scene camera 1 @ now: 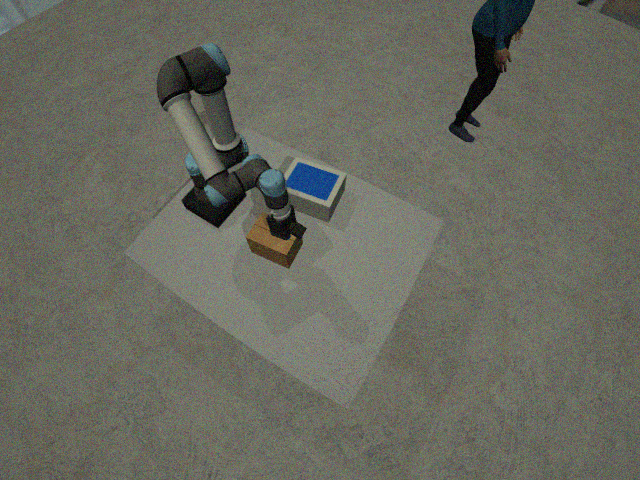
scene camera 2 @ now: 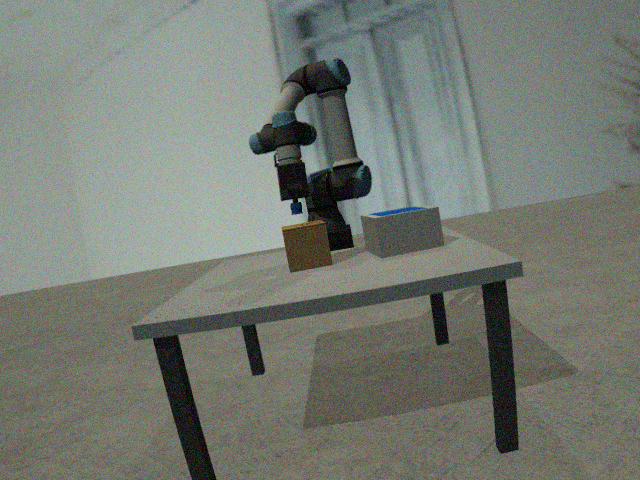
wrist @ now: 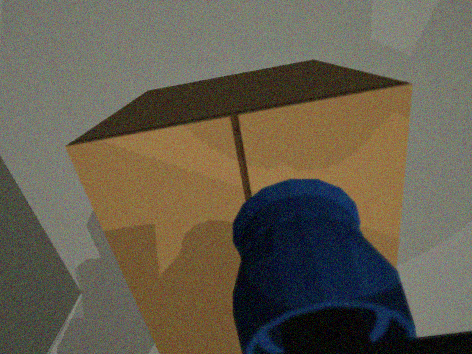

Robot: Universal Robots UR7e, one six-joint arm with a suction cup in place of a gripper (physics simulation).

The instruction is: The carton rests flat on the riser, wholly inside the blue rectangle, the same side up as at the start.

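Pixels of known places: hand, its tool point: [scene camera 2: 297,213] [wrist: 295,233]; arm's base, origin of its link: [scene camera 2: 327,230].
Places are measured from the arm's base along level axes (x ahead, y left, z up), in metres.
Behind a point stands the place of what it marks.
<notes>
The orange-brown carton [scene camera 1: 266,252] {x 0.394, y -0.163, z 0.004 m} [scene camera 2: 308,248] {x 0.489, y -0.095, z -0.004 m} [wrist: 190,185] {x 0.463, y -0.074, z 0.064 m} stands upright on the table, with its seamed face up. My gripper, a blue suction cup [scene camera 2: 295,212] [wrist: 297,189], is over the carton's top, with a small gap between them in scene camera 2. It holds nothing. In scene camera 1 the black tool body hides the cup. The grey riser [scene camera 1: 309,206] {x 0.451, y 0.107, z 0.007 m} [scene camera 2: 405,235] {x 0.538, y 0.194, z -0.013 m} stands apart from the carton, to its right in scene camera 2. The blue rectangle [scene camera 1: 312,180] {x 0.416, y 0.207, z 0.054 m} [scene camera 2: 398,211] {x 0.436, y 0.204, z 0.054 m} is on the riser's top, and nothing rests on it.
The pale table [scene camera 1: 372,253] {x 0.773, y 0.055, z -0.066 m} [scene camera 2: 330,304] {x 0.974, y -0.082, z -0.084 m} bears the carton, the riser and the arm's black base [scene camera 1: 214,209] {x 0.076, y -0.083, z -0.003 m} [scene camera 2: 338,235] {x 0.126, y 0.030, z -0.014 m}. A person [scene camera 1: 488,51] stands on the floor beyond the table in scene camera 1. A dark grey shape at the wrist view's left edge cannot be identified.
</notes>
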